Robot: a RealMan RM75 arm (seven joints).
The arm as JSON. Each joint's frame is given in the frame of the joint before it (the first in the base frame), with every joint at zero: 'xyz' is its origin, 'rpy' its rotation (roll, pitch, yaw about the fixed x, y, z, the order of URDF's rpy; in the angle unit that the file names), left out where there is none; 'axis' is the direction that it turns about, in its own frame. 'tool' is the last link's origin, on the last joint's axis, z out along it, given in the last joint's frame.
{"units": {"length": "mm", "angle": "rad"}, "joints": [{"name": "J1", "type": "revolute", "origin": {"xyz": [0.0, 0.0, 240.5]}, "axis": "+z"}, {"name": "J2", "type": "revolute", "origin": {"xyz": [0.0, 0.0, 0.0], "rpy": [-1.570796, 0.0, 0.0]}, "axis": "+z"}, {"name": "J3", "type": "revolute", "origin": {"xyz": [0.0, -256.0, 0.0], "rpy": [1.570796, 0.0, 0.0]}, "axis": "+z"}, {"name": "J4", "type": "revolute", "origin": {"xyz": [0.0, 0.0, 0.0], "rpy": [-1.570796, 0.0, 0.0]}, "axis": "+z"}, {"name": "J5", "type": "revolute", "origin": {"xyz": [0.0, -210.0, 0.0], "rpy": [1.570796, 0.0, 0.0]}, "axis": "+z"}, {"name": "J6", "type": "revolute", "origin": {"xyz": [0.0, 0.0, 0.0], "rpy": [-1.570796, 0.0, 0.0]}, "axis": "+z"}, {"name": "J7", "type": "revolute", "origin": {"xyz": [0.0, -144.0, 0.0], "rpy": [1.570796, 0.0, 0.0]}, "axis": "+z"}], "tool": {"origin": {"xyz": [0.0, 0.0, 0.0]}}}
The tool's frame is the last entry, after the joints.
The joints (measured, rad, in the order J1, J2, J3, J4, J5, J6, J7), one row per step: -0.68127, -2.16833, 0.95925, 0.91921, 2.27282, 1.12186, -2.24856; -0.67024, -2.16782, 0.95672, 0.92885, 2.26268, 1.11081, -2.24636; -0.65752, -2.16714, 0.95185, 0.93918, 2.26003, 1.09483, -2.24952; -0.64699, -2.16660, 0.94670, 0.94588, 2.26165, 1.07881, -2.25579; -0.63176, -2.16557, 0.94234, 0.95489, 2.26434, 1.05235, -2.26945; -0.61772, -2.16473, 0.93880, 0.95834, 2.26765, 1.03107, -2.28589; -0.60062, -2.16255, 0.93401, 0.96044, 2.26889, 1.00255, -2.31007; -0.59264, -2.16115, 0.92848, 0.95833, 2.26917, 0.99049, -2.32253; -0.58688, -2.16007, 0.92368, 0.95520, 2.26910, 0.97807, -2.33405; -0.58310, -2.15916, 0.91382, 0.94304, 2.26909, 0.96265, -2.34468; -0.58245, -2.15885, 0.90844, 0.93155, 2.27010, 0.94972, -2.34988; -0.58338, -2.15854, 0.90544, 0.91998, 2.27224, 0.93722, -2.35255; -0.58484, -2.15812, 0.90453, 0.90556, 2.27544, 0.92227, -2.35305; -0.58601, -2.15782, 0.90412, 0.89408, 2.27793, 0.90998, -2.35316; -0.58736, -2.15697, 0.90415, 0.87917, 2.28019, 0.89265, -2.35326; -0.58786, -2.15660, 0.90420, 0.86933, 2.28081, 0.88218, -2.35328; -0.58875, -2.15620, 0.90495, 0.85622, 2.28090, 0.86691, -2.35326; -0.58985, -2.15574, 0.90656, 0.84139, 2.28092, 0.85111, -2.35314
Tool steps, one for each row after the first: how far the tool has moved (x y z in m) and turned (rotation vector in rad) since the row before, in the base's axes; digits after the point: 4 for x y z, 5 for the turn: -0.0023, 0.0007, 0.0035, 0.02157, -0.00631, 0.00503; -0.0043, 0.0009, 0.0044, 0.02698, -0.00148, 0.01327; -0.0046, 0.0007, 0.0036, 0.02364, 0.00035, 0.01657; -0.0067, 0.0011, 0.0051, 0.03496, 0.00069, 0.02688; -0.0069, -0.0001, 0.0034, 0.02534, -0.00220, 0.03030; -0.0089, -0.0001, 0.0046, 0.03385, -0.00706, 0.04166; -0.0051, -0.0004, 0.0021, 0.01513, -0.00656, 0.02391; -0.0042, -0.0001, 0.0017, 0.01421, -0.00639, 0.02116; -0.0056, -0.0003, 0.0008, 0.01413, -0.00977, 0.02767; -0.0036, 0.0000, -0.0004, 0.00817, -0.00417, 0.01716; -0.0028, 0.0002, -0.0009, 0.00550, -0.00043, 0.01239; -0.0030, 0.0002, -0.0016, 0.00387, 0.00309, 0.01134; -0.0024, 0.0001, -0.0013, 0.00315, 0.00293, 0.00863; -0.0031, 0.0003, -0.0015, 0.00549, 0.00411, 0.01113; -0.0021, -0.0001, -0.0011, 0.00284, 0.00156, 0.00748; -0.0025, 0.0001, -0.0015, 0.00469, 0.00220, 0.00949; -0.0027, -0.0001, -0.0020, 0.00338, 0.00251, 0.00993
